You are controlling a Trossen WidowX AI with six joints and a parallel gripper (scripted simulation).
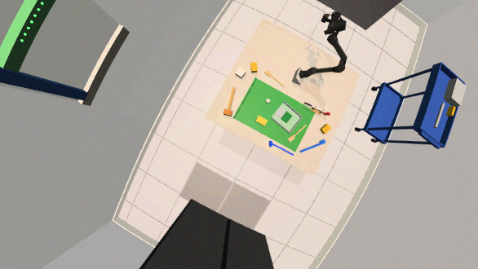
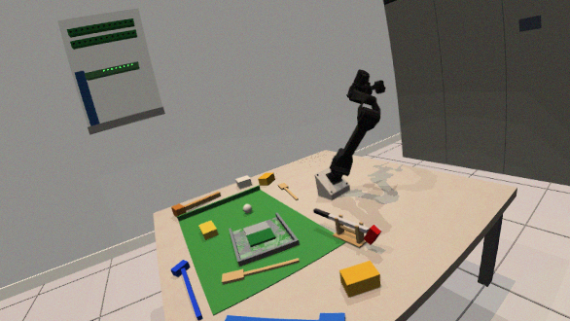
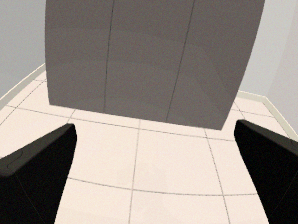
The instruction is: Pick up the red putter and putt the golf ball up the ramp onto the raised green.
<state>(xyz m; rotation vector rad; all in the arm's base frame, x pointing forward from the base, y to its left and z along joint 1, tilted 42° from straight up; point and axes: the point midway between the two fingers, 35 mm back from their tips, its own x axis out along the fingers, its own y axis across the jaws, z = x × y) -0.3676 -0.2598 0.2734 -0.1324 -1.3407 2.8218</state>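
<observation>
The red putter is 650 mm ahead of my gripper tip, 370 mm below it and 320 mm to the left of it. From my gripper tip the other things lie so: white golf ball 820 mm ahead, 400 mm below, 170 mm to the right; white block 680 mm ahead, 540 mm to the right, 400 mm below; wooden stand 660 mm ahead, 390 mm below, 340 mm to the left.
</observation>
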